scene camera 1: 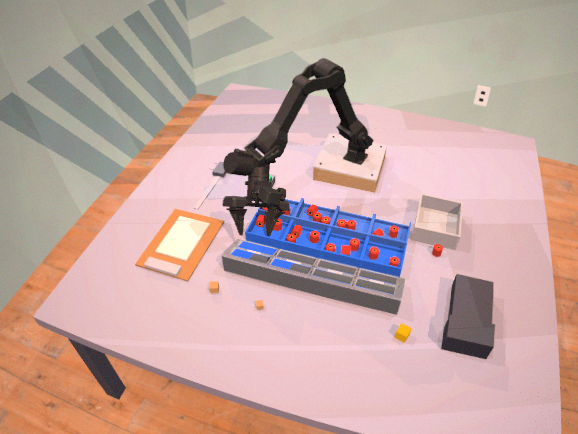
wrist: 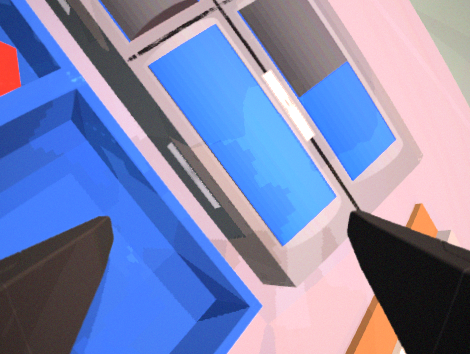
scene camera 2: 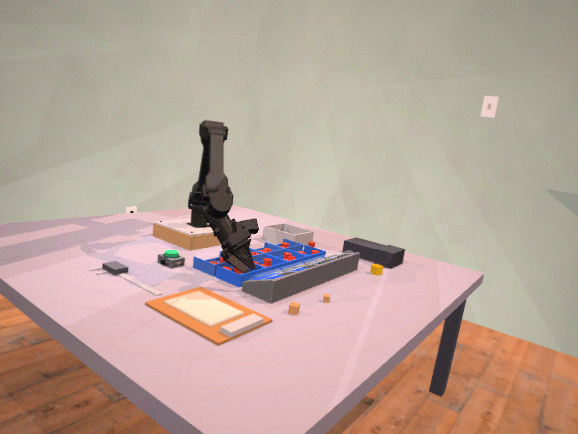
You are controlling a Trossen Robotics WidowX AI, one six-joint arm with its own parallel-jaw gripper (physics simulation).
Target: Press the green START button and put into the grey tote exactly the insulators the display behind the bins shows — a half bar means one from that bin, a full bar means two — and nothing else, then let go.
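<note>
My gripper [scene camera 1: 255,234] [scene camera 2: 250,270] [wrist: 232,225] is open and empty, low over the end of the blue bins [scene camera 1: 310,247] [wrist: 45,95] farthest from the tote. Red insulators [scene camera 1: 314,236] [scene camera 2: 267,262] [wrist: 7,67] lie in the bins. The display [scene camera 1: 310,286] [scene camera 2: 310,283] [wrist: 302,260] shows, in its end column by the gripper, a full blue bar in the row nearer the bins and a half bar in the outer row. The adjacent column has a half bar in the outer row. The grey tote [scene camera 1: 435,238] [scene camera 2: 300,238] shows no insulator inside. The green button [scene camera 1: 270,177] [scene camera 2: 171,254] is partly hidden in scene view 1.
One red insulator [scene camera 1: 437,250] [scene camera 2: 311,244] stands outside, beside the tote. A black block [scene camera 1: 470,312] [scene camera 2: 372,252], a yellow cube [scene camera 1: 403,332] [scene camera 2: 376,269], two small orange cubes, an orange clipboard [scene camera 1: 150,250] [scene camera 2: 175,315] and a caliper-like tool [scene camera 1: 220,169] [scene camera 2: 115,268] lie around.
</note>
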